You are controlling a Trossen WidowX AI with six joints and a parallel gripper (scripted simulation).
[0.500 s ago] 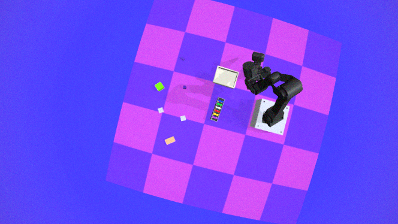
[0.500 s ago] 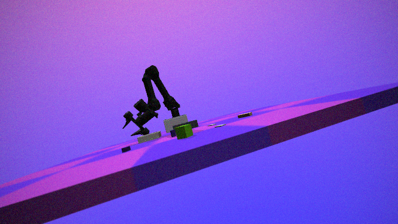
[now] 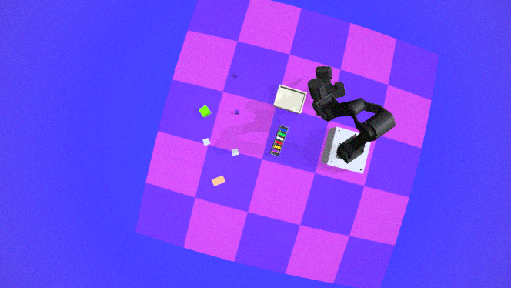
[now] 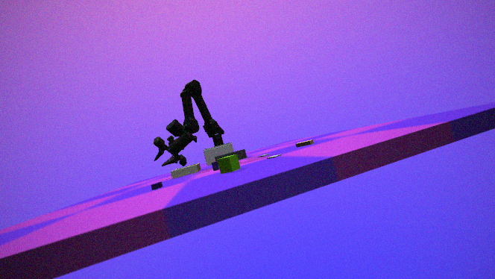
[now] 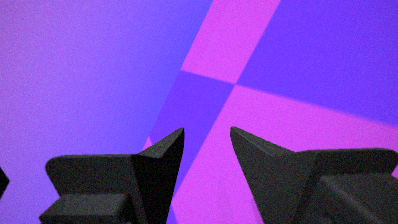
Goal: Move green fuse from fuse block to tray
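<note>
The white tray is 150 mm ahead of my gripper tip, 130 mm to the left of it and 80 mm below it. Also, from my gripper tip: green fuse: 150 mm ahead, 300 mm to the left, 50 mm below.
</note>
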